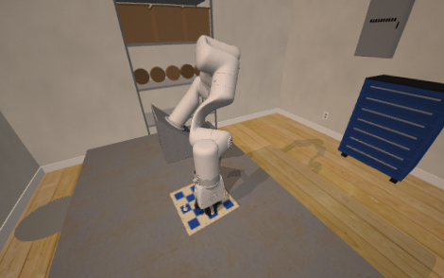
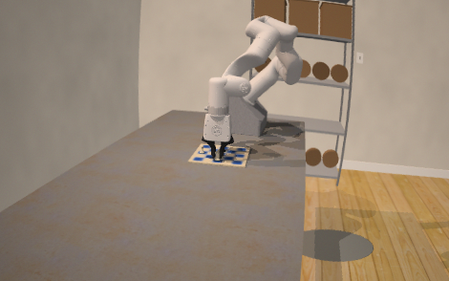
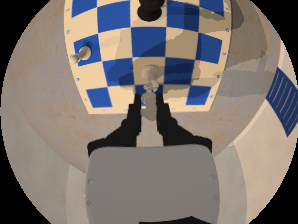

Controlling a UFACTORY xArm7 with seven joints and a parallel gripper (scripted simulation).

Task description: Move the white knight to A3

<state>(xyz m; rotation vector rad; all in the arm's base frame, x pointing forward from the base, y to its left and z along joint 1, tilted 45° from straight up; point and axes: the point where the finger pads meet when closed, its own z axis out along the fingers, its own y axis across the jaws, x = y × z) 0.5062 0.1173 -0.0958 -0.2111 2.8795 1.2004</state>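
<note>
Right now my hand is 80 mm past the blue-and-cream chessboard, 40 mm above it and 10 mm to the left of it. From my hand the other things lie so: black chess piece 110 mm behind, 10 mm to the right.
</note>
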